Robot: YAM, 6 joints.
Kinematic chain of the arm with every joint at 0, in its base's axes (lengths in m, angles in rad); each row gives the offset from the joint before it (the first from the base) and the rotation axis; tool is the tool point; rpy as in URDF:
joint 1: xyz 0 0 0.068 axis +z
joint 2: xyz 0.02 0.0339 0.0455 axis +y
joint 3: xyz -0.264 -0.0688 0 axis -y
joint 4: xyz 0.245 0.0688 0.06 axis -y
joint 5: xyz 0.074 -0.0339 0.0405 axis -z
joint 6: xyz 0.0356 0 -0.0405 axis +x
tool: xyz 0 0 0 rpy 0 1.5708 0
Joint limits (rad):
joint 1: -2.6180..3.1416
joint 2: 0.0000..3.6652
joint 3: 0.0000..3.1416
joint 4: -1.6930..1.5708
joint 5: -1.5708..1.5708
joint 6: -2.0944..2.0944
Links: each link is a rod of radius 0.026 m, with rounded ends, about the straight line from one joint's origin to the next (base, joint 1, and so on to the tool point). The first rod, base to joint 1, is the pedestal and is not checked.
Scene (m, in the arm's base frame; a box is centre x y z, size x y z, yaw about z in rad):
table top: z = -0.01
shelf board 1: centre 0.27 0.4 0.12 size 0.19 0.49 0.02 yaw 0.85
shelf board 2: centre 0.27 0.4 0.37 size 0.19 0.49 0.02 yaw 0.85
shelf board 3: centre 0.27 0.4 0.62 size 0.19 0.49 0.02 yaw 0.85
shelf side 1: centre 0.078 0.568 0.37 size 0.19 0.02 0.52 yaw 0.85
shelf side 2: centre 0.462 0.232 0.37 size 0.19 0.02 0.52 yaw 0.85
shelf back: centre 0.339 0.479 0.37 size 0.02 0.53 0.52 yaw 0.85
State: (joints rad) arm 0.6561 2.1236 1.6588 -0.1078 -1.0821 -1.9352
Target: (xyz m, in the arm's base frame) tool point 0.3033 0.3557 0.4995
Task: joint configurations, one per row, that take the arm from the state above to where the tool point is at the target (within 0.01 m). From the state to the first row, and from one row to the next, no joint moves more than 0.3 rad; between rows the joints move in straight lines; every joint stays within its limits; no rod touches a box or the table.
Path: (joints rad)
1: 0.6063 1.8957 1.4157 -0.2410 -1.1088 -1.9352
2: 0.5564 1.6678 1.1725 -0.3743 -1.1355 -1.9352
3: 0.5066 1.4399 0.9294 -0.5075 -1.1623 -1.9352
4: 0.5917 1.3982 1.1553 -0.4267 -1.1115 -1.9352
5: 0.6769 1.3565 1.3812 -0.3458 -1.0606 -1.9352
6: 0.7620 1.3148 1.6071 -0.2650 -1.0098 -1.9352
7: 0.7769 1.5816 1.8640 -0.1276 -0.9635 -1.9352
8: 0.7917 1.8484 2.1209 0.0097 -0.9171 -1.9352
9: 0.8065 2.1152 2.3778 0.1471 -0.8707 -1.9352

